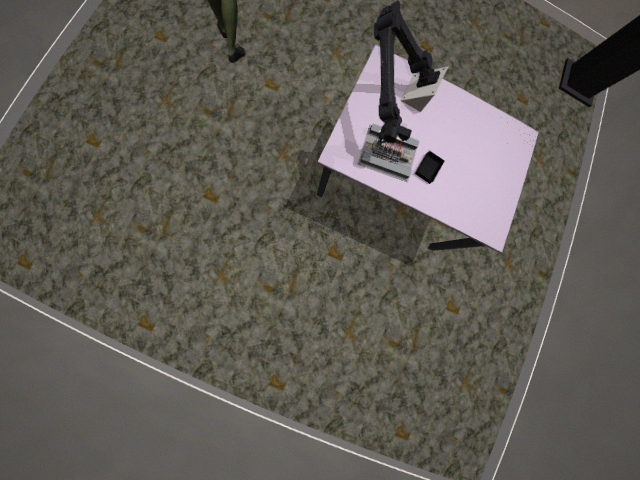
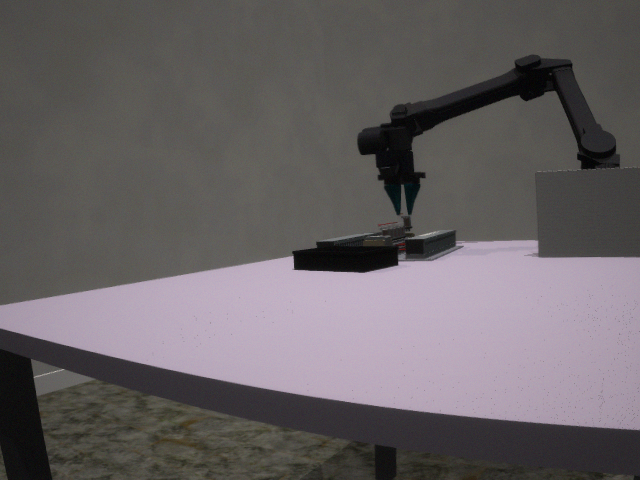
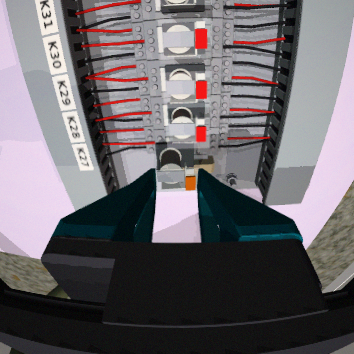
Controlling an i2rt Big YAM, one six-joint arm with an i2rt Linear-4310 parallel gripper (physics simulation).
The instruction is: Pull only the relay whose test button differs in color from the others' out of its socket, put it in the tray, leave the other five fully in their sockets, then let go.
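Frame: origin at the arm's base, x down, y right, z back, level; centimetres.
Seen in the pictures: gripper, fingertip midpoint: [image 1: 381,140] [image 2: 404,215] [image 3: 176,176]; arm's base, origin of the base link: [image 1: 428,80] [image 2: 605,202].
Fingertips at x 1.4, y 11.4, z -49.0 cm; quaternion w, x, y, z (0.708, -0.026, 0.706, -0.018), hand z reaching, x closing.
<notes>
Pixels of each thing's top centre, then the offset from my fingertips to it. Level surfaces: height alone.
- relay with the orange test button, middle of its top: [image 3: 175,183] [image 2: 404,213] dx -0.4, dy +0.3, dz +0.1 cm
- K28 relay, middle of its top: [image 3: 187,134] dx +1.6, dy -2.1, dz -0.6 cm
- K29 relay, middle of its top: [image 3: 186,90] [image 2: 395,222] dx +1.6, dy -4.9, dz -0.3 cm
- K30 relay, middle of its top: [image 3: 185,38] [image 2: 391,223] dx +1.6, dy -7.6, dz +0.1 cm
- black tray, middle of its top: [image 2: 345,248] [image 1: 431,166] dx +5.0, dy -34.0, dz +2.7 cm
- pink table, its level: dx +8.5 cm
The relay with the orange test button [image 2: 406,222] [image 3: 171,160], at the K27 end of the row, is between my fingertips and stands higher than its neighbours. Whether its underside is clear of the socket is hard to tell. My gripper [image 2: 404,213] [image 3: 176,176] is shut on it near its top, pointing down. The K28 relay [image 3: 182,127], K29 relay [image 3: 180,88] and K30 relay [image 3: 179,40] have red buttons and sit in the row; another shows in part at the top edge. The black tray [image 1: 436,170] [image 2: 341,259] stands beside the panel and looks empty.
Grey wire ducts [image 1: 386,167] [image 2: 430,243] [image 3: 322,90] run along both sides of the relay row, with red and black wires between. The arm's pale base block [image 1: 425,91] [image 2: 586,212] stands on the pink table [image 1: 478,155] [image 2: 320,330]. A person's legs [image 1: 230,31] show on the floor.
</notes>
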